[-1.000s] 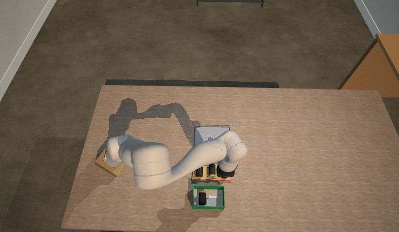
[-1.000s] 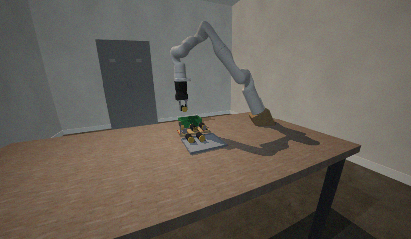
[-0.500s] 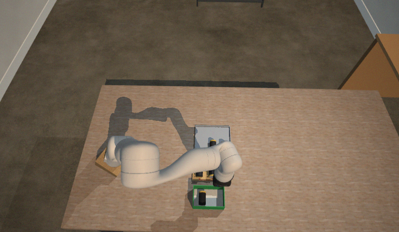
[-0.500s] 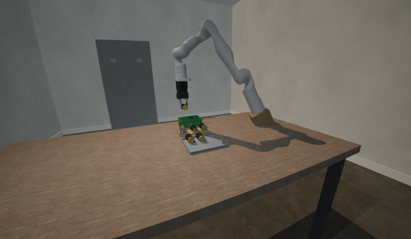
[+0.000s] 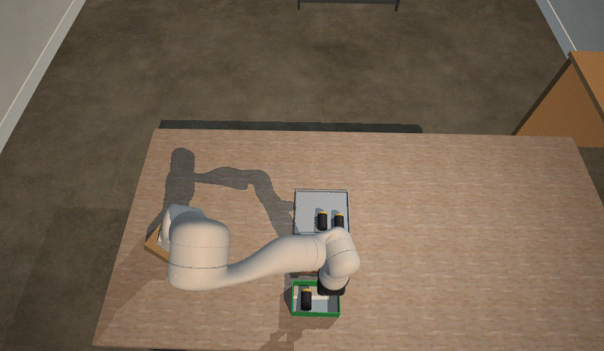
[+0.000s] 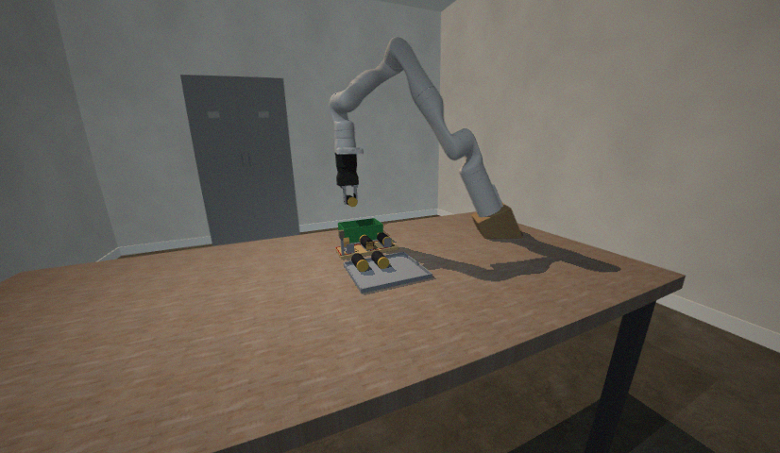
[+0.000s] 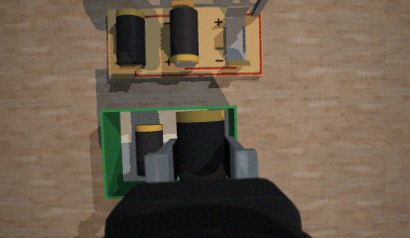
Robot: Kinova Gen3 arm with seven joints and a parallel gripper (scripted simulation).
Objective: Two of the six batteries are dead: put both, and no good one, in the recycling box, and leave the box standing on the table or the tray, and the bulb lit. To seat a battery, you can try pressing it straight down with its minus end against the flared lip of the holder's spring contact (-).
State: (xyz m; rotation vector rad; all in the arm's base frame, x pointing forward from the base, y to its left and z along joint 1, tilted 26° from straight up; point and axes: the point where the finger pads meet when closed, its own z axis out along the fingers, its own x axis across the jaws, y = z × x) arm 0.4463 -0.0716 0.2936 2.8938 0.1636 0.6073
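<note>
Right now the green recycling box is 3 cm behind my hand, 2 cm to the right of it and 14 cm below it. From my hand the other things lie so: grey tray: 3 cm behind, 30 cm to the left, 16 cm below.
</note>
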